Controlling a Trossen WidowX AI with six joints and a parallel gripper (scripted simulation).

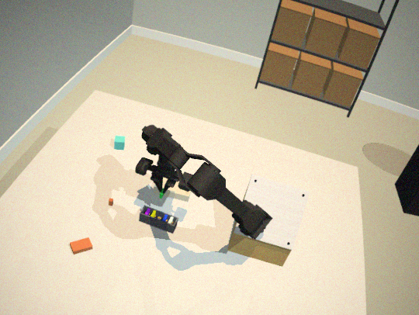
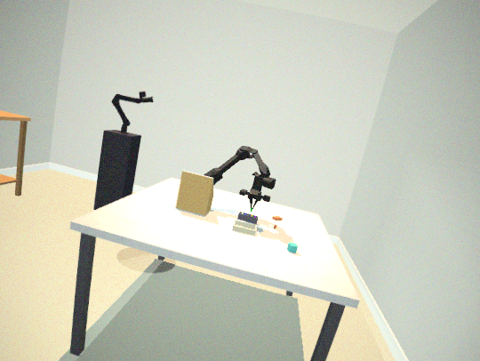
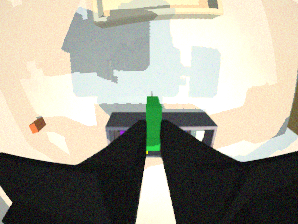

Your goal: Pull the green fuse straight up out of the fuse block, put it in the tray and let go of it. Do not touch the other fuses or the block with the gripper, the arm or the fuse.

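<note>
The tray lies 30 mm behind my gripper tip, 130 mm to the right of it and 90 mm below it. Round my gripper tip: flat orange block (210 mm ahead, 230 mm to the left, 90 mm below); then green fuse (10 mm below); then small orange cube (170 mm ahead, 20 mm to the left, 90 mm below).
</note>
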